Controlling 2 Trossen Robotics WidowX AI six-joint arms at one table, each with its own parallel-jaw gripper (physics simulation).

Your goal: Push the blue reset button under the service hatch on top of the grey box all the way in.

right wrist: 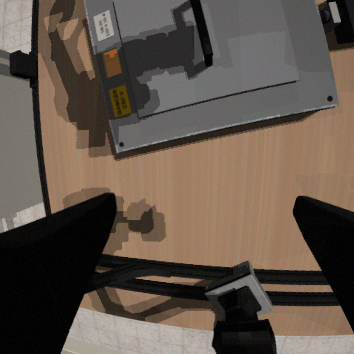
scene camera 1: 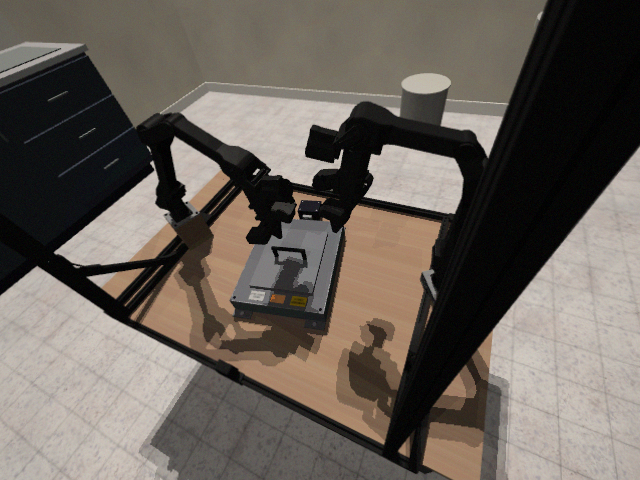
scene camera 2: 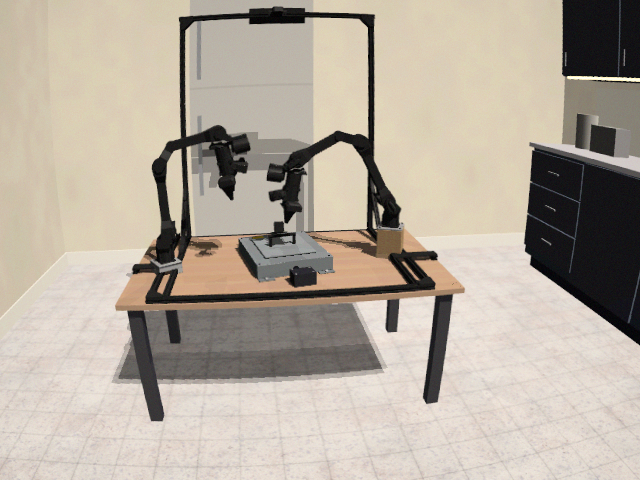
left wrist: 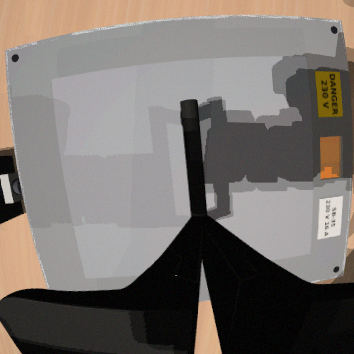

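Note:
The grey box (scene camera 1: 334, 258) (scene camera 2: 289, 268) (left wrist: 30, 100) (right wrist: 220, 114) stands on the table. Its hatch (scene camera 1: 314, 268) (scene camera 2: 306, 249) (left wrist: 260, 230) (right wrist: 260, 60) lies down flat on top, and its black handle (scene camera 1: 289, 249) (scene camera 2: 282, 235) (left wrist: 193, 155) (right wrist: 203, 32) stands up. The blue button does not show in any view; the hatch covers the area under it. My left gripper (scene camera 1: 277, 234) (scene camera 2: 289, 221) (left wrist: 199, 223) is shut and empty, above the box near the handle. My right gripper (scene camera 2: 230, 197) (right wrist: 206, 203) is open and empty, high beside the box.
A small black box (scene camera 1: 310, 206) (scene camera 2: 302, 276) (right wrist: 344, 20) stands close to one end of the grey box. White, orange and yellow labels (scene camera 1: 298, 301) (left wrist: 328, 94) (right wrist: 120, 101) are at the other end. Black frame rails (scene camera 2: 227, 297) run along the table's edges.

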